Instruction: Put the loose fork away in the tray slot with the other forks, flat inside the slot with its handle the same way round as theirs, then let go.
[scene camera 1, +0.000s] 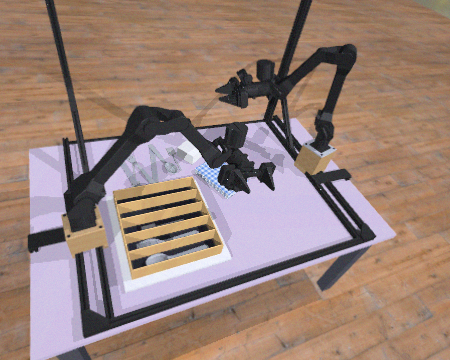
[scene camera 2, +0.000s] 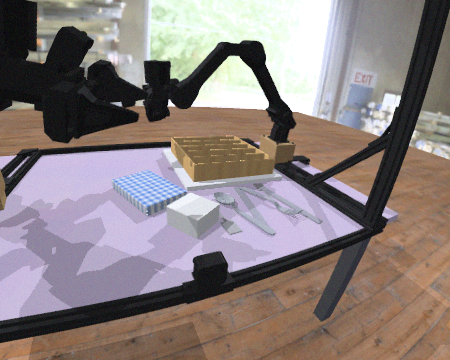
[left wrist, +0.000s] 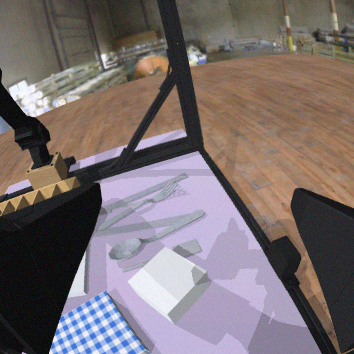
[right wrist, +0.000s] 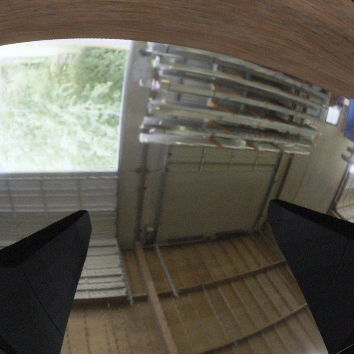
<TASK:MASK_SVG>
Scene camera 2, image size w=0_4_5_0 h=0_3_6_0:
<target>my left gripper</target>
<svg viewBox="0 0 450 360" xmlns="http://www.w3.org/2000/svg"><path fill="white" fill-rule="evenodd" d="M25 73L23 82L25 98L30 104L34 104L36 111L43 111L44 133L52 141L68 144L73 137L79 139L81 136L138 122L139 113L111 103L145 100L148 98L148 92L120 78L110 61L100 59L88 67L86 79L84 77L85 68L79 66L88 50L93 46L94 40L87 36L85 31L80 31L74 26L62 27L52 43L46 62L43 64L32 63Z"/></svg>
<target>white block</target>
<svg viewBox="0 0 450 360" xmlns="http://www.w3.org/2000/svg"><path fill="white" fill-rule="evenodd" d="M189 193L166 206L167 224L198 239L218 222L220 204Z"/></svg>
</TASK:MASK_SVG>
